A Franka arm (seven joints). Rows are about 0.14 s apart.
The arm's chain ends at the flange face. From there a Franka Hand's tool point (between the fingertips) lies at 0.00 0.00 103.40 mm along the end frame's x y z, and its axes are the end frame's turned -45 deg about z.
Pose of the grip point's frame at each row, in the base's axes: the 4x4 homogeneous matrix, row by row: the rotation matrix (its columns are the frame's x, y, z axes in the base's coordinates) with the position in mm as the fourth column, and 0 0 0 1 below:
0.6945, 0.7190, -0.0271, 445.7; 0.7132, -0.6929, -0.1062, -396.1; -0.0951, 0.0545, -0.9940, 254.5; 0, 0, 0, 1
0.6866, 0.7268, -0.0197, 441.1; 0.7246, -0.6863, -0.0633, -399.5; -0.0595, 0.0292, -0.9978, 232.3; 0, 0, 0, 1
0.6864, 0.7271, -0.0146, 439.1; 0.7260, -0.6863, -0.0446, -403.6; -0.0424, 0.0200, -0.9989, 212.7; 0, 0, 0, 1
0.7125, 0.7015, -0.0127, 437.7; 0.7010, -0.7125, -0.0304, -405.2; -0.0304, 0.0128, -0.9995, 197.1; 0, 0, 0, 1
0.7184, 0.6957, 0.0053, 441.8; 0.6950, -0.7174, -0.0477, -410.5; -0.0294, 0.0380, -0.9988, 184.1; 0, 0, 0, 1
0.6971, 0.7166, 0.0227, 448.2; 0.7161, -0.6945, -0.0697, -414.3; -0.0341, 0.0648, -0.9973, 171.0; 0, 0, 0, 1
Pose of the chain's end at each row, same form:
0.9995, 0.0173, -0.0271, 448.5; 0.0144, -0.9943, -0.1062, -385.1; -0.0287, 0.1058, -0.9940, 357.3; 0, 0, 0, 1
0.9994, 0.0284, -0.0197, 443.1; 0.0271, -0.9977, -0.0633, -393.0; -0.0214, 0.0627, -0.9978, 335.5; 0, 0, 0, 1
0.9995, 0.0288, -0.0146, 440.6; 0.0281, -0.9986, -0.0446, -399.0; -0.0158, 0.0441, -0.9989, 316.0; 0, 0, 0, 1
0.9998, -0.0078, -0.0127, 439.0; -0.0081, -0.9995, -0.0304, -402.1; -0.0124, 0.0305, -0.9995, 300.4; 0, 0, 0, 1
0.9999, -0.0161, 0.0053, 441.3; -0.0158, -0.9987, -0.0477, -405.6; 0.0061, 0.0477, -0.9988, 287.4; 0, 0, 0, 1
0.9996, 0.0138, 0.0227, 445.9; 0.0153, -0.9974, -0.0697, -407.1; 0.0217, 0.0699, -0.9973, 274.1; 0, 0, 0, 1

